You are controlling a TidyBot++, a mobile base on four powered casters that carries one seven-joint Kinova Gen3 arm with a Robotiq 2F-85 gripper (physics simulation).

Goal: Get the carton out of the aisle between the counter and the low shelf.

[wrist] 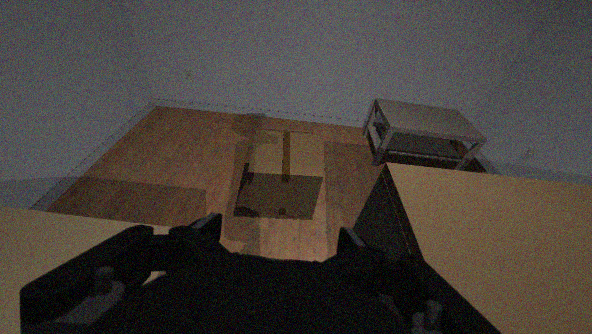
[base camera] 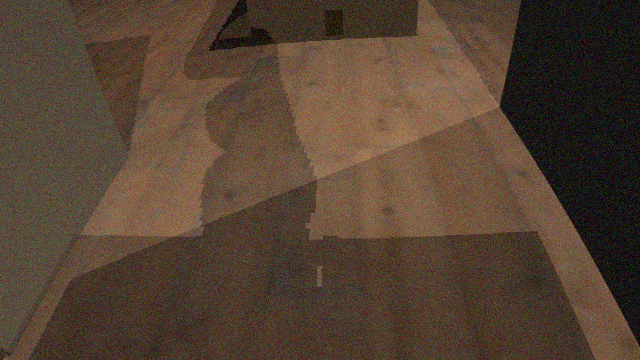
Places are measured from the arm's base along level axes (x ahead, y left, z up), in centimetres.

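Pixels of known places: gripper, between the fingertips: [wrist: 280, 233].
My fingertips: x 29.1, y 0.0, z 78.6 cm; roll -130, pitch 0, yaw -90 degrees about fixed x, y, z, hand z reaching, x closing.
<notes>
Behind a point stands the place of what it marks.
The brown carton [base camera: 382, 17] {x 115.8, y -11.7, z -35.3 cm} [wrist: 297, 197] {x 115.5, y -7.8, z -19.9 cm} stands on the floor of the aisle, ahead of the base. It shows at the top of the base camera view, with a small dark patch low on its near face. In the wrist view it is beyond the fingers, with a brown strip along its top. My gripper [wrist: 280, 233] {x 29.1, y 0.0, z 78.6 cm} is open and empty, high above the floor and apart from the carton. It does not show in the base camera view. Its body hides the near part of the aisle in the wrist view.
A grey-green side panel [base camera: 45, 150] {x 44.9, y 36.3, z -26.8 cm} borders the aisle on the left, a dark side panel [base camera: 575, 125] {x 50.5, y -30.3, z -29.1 cm} on the right. Pale tops [wrist: 35, 250] {x 46.1, y 78.5, z 21.4 cm} [wrist: 510, 225] flank it; which is the counter I cannot tell. A grey table [wrist: 425, 117] {x 206.8, y -122.0, z 5.4 cm} stands at the back right, near the wall.
</notes>
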